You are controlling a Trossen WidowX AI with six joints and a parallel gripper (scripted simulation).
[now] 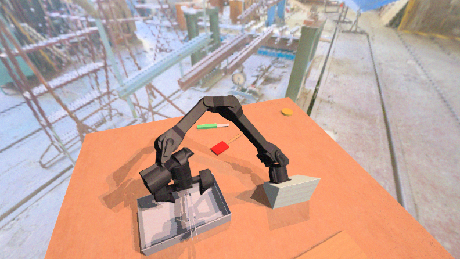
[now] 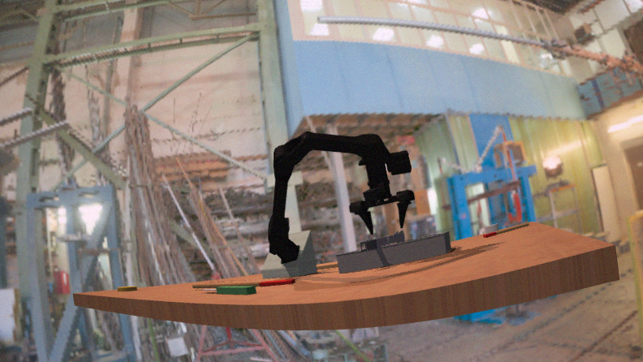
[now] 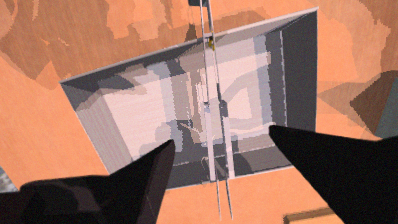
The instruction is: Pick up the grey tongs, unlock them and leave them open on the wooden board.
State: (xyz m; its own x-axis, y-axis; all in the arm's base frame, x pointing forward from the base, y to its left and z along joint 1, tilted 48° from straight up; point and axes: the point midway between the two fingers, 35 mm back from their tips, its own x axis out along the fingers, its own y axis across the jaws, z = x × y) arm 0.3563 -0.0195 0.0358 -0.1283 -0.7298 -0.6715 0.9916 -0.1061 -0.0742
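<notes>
My gripper tip is 30 mm short of the grey roasting tin and 70 mm above it. From my gripper tip the other things lie so: wooden board (320 mm behind, 400 mm to the left, 90 mm below); then red-headed spatula (270 mm behind, 300 mm to the right, 90 mm below); then yellow lock slider (10 mm behind, 90 mm to the right, 30 mm below).
</notes>
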